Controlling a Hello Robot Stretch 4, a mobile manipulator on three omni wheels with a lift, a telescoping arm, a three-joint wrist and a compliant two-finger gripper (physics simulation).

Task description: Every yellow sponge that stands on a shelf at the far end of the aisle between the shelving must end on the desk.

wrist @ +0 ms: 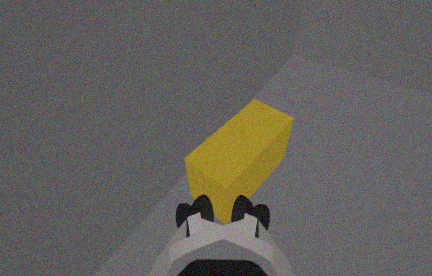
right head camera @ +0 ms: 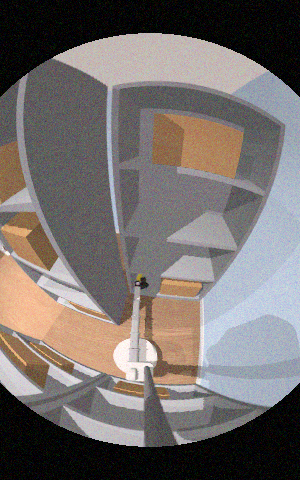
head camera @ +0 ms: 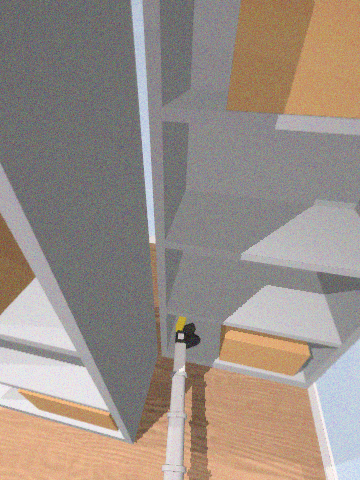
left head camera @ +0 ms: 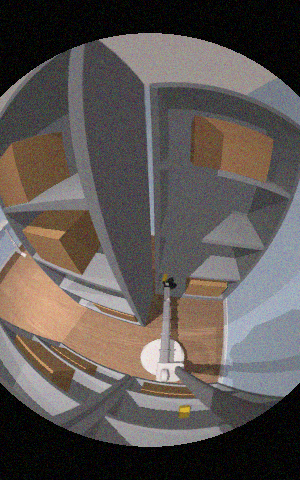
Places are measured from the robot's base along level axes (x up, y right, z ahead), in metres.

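Pixels of known places: gripper, fingertip midpoint: (wrist: 222,211) (right head camera: 139,280).
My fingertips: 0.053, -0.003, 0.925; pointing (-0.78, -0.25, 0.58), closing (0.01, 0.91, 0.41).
Note:
Ahead of a thing's pixels: the offset from my fingertips to its top centre, as dx, dy, dz. "spot": to the spot under its first point.
A yellow sponge {+0.058, -0.001, +0.045} (head camera: 181,322) (left head camera: 165,277) (right head camera: 140,277) (wrist: 237,150) is low in the left corner of the far shelf unit (head camera: 159,200), over a grey shelf surface. In the wrist view it lies at a slant, its near corner between the dark fingertips. My gripper (wrist: 222,211) (head camera: 186,332) (left head camera: 170,283) (right head camera: 142,283) is drawn in and shut on that near corner. Whether the sponge's underside touches the shelf is hidden. Another yellow sponge {+0.498, +0.154, -1.367} (left head camera: 184,411) stands on a shelf at the bottom of the left head view. The desk cannot be made out.
A tall grey side panel (head camera: 95,225) (left head camera: 117,175) stands close left of the arm. A cardboard box {+0.266, +0.489, -0.060} (head camera: 265,351) is low at right in the far unit; a larger box {spot: +1.481, +0.231, -0.168} (head camera: 300,55) is higher up. Shelving with boxes (left head camera: 75,360) runs along the opposite side. A blue wall (right head camera: 250,300) stands at right.

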